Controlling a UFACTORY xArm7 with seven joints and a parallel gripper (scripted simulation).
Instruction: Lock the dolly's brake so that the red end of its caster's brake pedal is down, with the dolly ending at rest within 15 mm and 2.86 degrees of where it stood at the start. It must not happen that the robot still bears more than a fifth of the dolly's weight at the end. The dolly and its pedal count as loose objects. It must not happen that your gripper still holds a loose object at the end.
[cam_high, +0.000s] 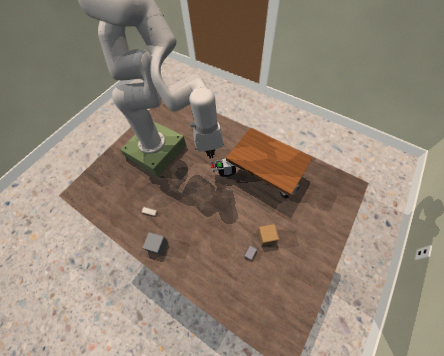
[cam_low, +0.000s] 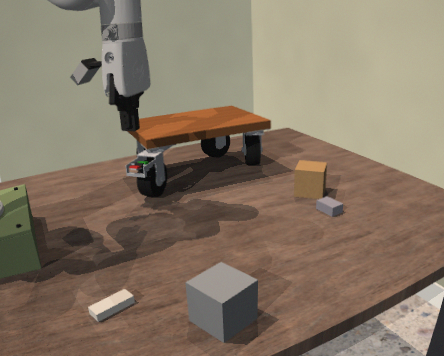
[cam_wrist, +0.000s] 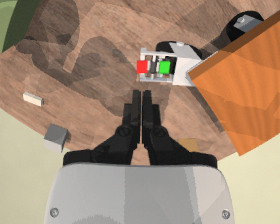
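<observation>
Now: the brake pedal 1 cm ahead of my hand, 1 cm to the left of it and 10 cm below it. Round my hand: tan cube: 34 cm ahead, 11 cm to the right, 15 cm below; then cream flat block: 13 cm behind, 30 cm to the right, 18 cm below; then grey cube: 39 cm to the right, 15 cm below.
</observation>
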